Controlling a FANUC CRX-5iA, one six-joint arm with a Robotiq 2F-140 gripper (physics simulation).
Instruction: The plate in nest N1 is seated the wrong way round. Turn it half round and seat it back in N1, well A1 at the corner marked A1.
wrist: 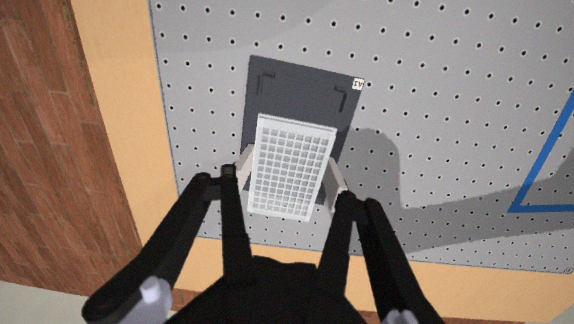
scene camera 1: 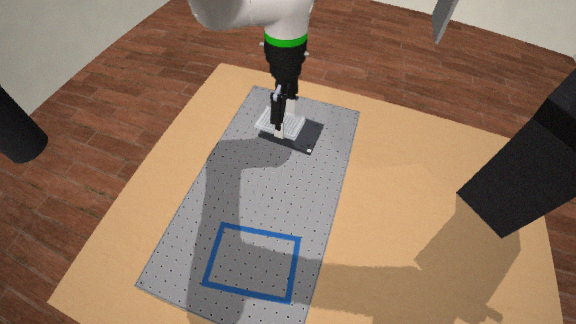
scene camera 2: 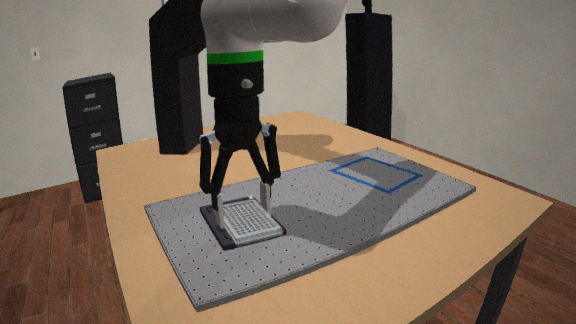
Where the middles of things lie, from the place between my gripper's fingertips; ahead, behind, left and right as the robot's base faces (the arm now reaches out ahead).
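The white well plate (scene camera 2: 246, 222) is 1 cm ahead of my hand and 1 cm above it. As for the dark nest (scene camera 1: 309, 134), my gripper is 1 cm above it now and 2 cm past it.
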